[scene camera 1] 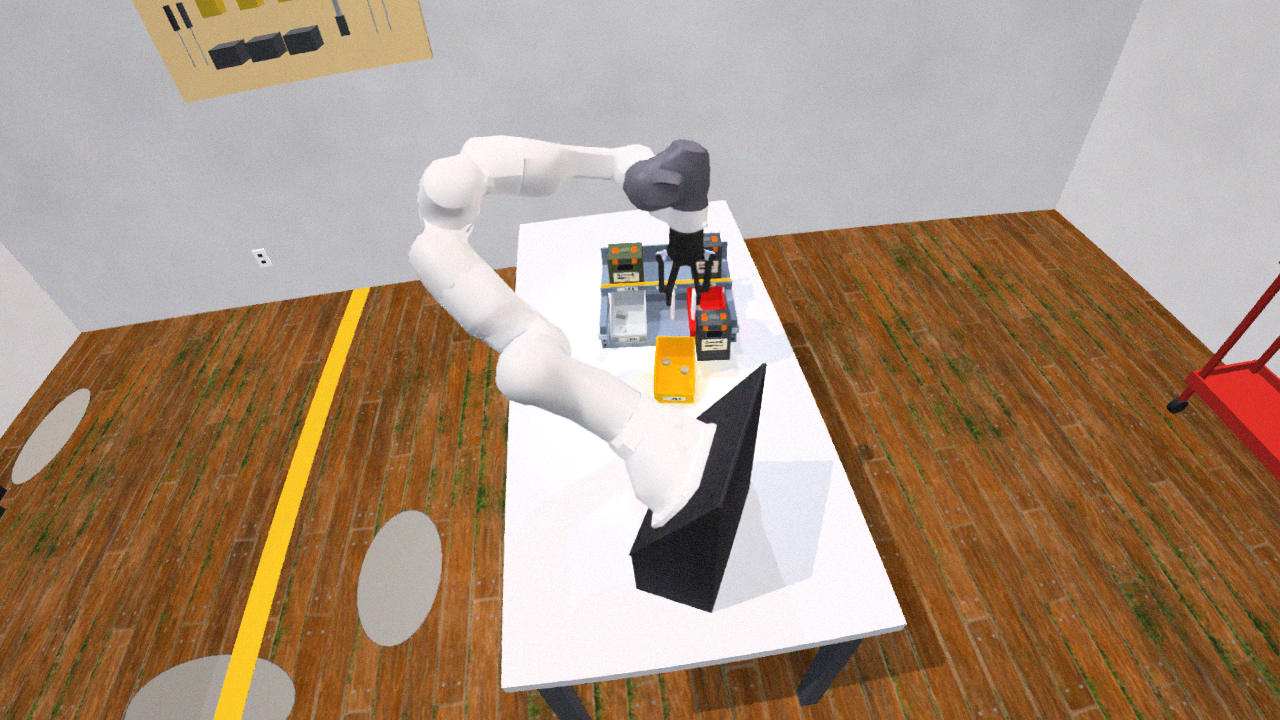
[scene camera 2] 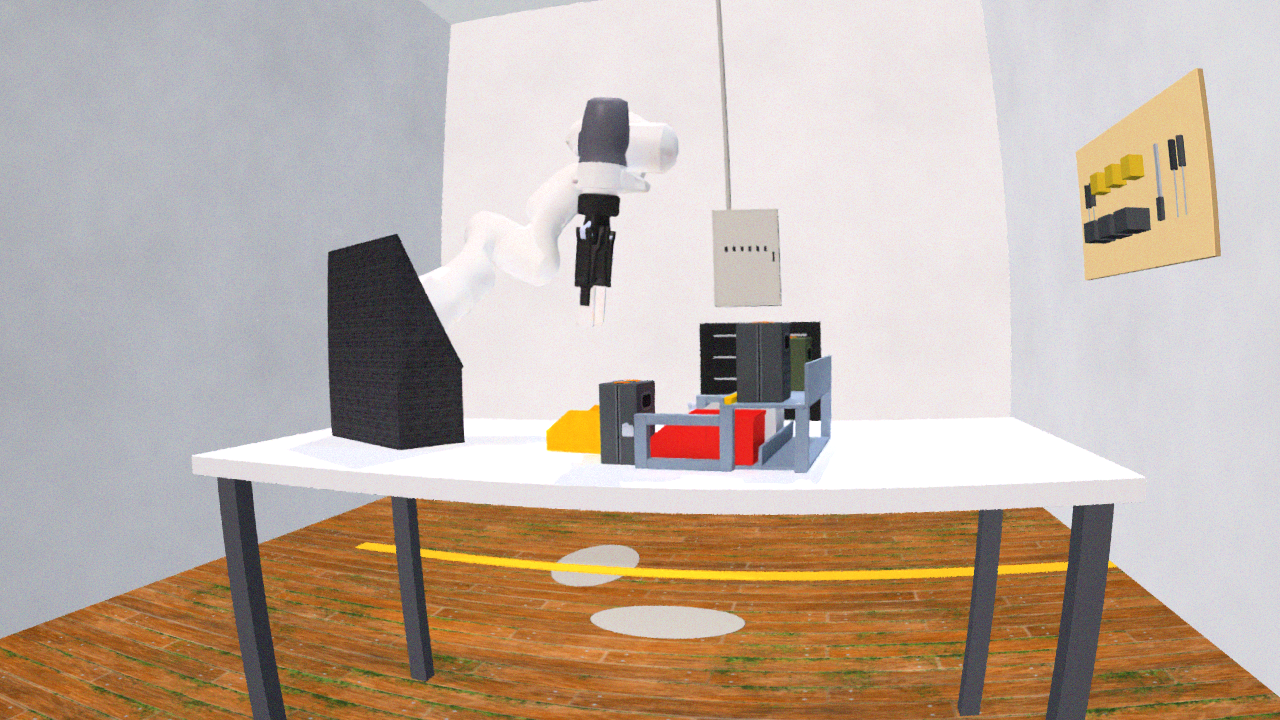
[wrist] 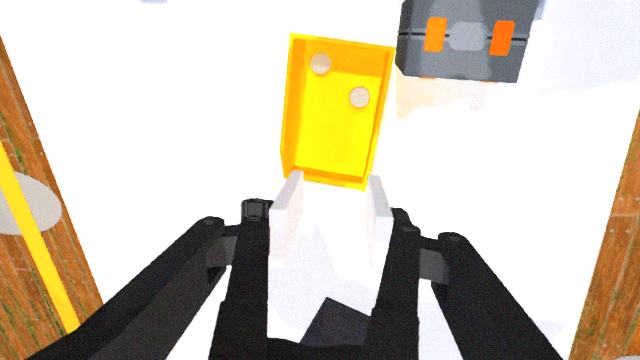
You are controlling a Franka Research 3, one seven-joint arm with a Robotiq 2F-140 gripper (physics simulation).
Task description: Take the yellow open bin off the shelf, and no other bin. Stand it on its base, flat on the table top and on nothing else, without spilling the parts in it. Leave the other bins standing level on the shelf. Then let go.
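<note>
The yellow open bin stands upright on the table top, in front of the shelf and apart from it. Two pale round parts show inside the bin in the wrist view. My gripper is open partway, with nothing between its fingers, and hangs well above the table, clear of the bin. A white bin and a red bin sit on the lower level of the shelf and look level.
A dark grey case stands on the table close beside the yellow bin, at the shelf's front. A green case and another dark case stand on the upper level.
</note>
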